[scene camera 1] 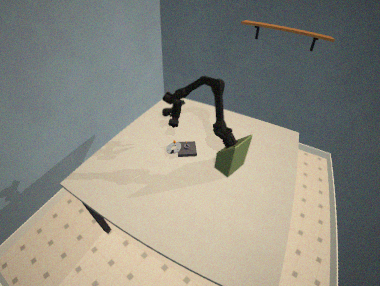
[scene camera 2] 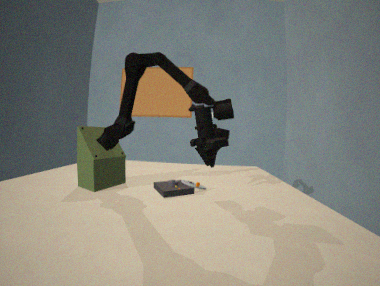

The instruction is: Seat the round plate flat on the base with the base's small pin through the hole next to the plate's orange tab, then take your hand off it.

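Seen in the pictures: gripper, between the fingertips: [scene camera 2: 210, 166]; arm's base, origin of its link: [scene camera 1: 231, 145] [scene camera 2: 105, 142].
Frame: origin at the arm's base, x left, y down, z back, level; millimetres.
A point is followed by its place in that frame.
The dark square base [scene camera 1: 188, 152] @(z -264, x -20, y 156 mm) [scene camera 2: 167, 191] @(z -265, x -135, y 158 mm) lies on the table. The pale round plate [scene camera 1: 170, 147] @(z -398, x -37, y 165 mm) [scene camera 2: 189, 184] @(z -351, x -83, y 147 mm) is off to one side of it, tilted, with one edge resting on the base's rim and the other low by the table. Its orange tab [scene camera 1: 174, 142] @(z -383, x -77, y 149 mm) [scene camera 2: 198, 184] @(z -385, x -88, y 145 mm) is on the part beyond the base. Small details show on the base's top, but which is the small pin cannot be told. The hole by the tab is too small to make out. My gripper [scene camera 1: 173, 125] @(z -413, x -147, y 63 mm) [scene camera 2: 211, 165] @(z -413, x -147, y 63 mm) hangs above the plate's outer side, apart from it, partly open and empty.
The green wedge-shaped stand [scene camera 1: 233, 157] @(z 21, x 89, y 8 mm) [scene camera 2: 109, 172] @(z -29, x -43, y 117 mm) carries the arm's foot, to the right of the base in scene camera 1. An orange shelf [scene camera 1: 287, 29] is on the wall, and an orange board [scene camera 2: 162, 95] shows behind the arm.
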